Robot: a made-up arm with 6 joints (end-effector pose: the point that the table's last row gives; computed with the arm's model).
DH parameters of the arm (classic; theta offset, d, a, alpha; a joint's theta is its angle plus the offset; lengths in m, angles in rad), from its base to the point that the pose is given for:
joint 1: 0 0.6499 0.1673 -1.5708
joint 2: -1.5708 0 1.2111 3.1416
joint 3: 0 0 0.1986 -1.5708
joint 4: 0 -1.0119 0 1.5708
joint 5: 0 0 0 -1.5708
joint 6: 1.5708 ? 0 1.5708
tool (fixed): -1.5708 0 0 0
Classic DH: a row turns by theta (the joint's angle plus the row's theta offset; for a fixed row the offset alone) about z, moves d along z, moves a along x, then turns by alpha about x.
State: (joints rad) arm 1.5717 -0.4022 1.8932 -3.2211 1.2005 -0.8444
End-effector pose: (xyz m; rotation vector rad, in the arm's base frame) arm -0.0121 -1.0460 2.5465 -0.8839 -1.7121 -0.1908
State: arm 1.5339 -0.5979 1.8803 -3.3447 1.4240 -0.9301
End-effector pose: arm -0.0849 -1.3471 2.2677 -0.8372 -1.8279 -0.1130
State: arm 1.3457 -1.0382 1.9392 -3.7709 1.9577 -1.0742
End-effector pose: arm -0.4997 -1.7524 1.3535 -1.0407 -2.1613 -0.2566
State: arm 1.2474 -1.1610 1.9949 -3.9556 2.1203 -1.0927
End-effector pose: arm -0.6952 -1.7308 1.0237 -1.2602 -2.2360 -0.4474
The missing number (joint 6, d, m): -0.176
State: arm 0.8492 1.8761 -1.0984 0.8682 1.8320 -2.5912
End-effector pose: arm 0.1805 0.4016 -0.1790 1.7333 2.1162 -1.1910
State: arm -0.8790 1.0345 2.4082 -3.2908 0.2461 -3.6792
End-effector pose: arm 0.8258 -0.9869 2.4590 0.0747 -1.2166 -0.3527
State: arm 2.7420 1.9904 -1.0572 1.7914 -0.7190 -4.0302
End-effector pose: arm -0.0989 0.1645 -0.1739 -0.8114 0.0781 0.3856
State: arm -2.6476 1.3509 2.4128 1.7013 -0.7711 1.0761
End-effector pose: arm -1.5688 -0.7067 2.0125 -0.0959 -1.8667 1.1133
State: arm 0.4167 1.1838 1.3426 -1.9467 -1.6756 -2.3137
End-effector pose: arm 1.9717 1.0508 1.5236 -1.0966 -2.3148 0.4026
